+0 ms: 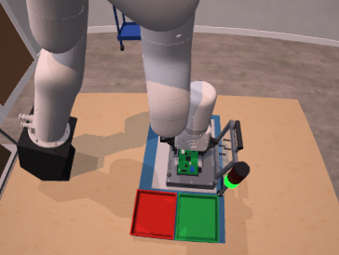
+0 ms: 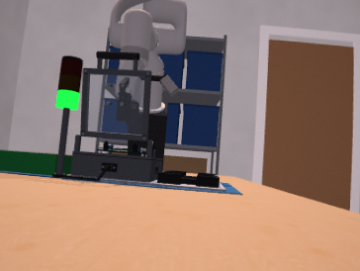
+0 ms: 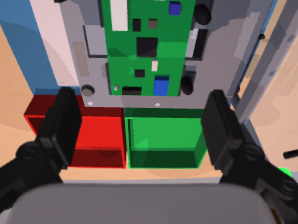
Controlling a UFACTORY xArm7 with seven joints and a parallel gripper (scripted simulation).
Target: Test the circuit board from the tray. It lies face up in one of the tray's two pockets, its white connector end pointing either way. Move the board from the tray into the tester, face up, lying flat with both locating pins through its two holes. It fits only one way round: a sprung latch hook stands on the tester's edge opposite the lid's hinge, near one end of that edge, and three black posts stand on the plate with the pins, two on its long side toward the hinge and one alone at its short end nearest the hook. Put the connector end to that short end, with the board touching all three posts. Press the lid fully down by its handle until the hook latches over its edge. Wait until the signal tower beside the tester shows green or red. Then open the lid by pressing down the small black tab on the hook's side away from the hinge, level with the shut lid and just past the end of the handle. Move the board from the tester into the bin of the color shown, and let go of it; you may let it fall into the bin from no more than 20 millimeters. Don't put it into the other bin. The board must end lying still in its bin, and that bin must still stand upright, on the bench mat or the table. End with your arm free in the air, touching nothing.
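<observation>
Now: the green circuit board 80 mm below my hand. Also, from my hand: tester's clear lid 120 mm ahead, 30 mm to the right, 30 mm above; tester's plate 80 mm below, 10 mm ahead; latch hook 70 mm to the left, 60 mm below, 40 mm behind.
</observation>
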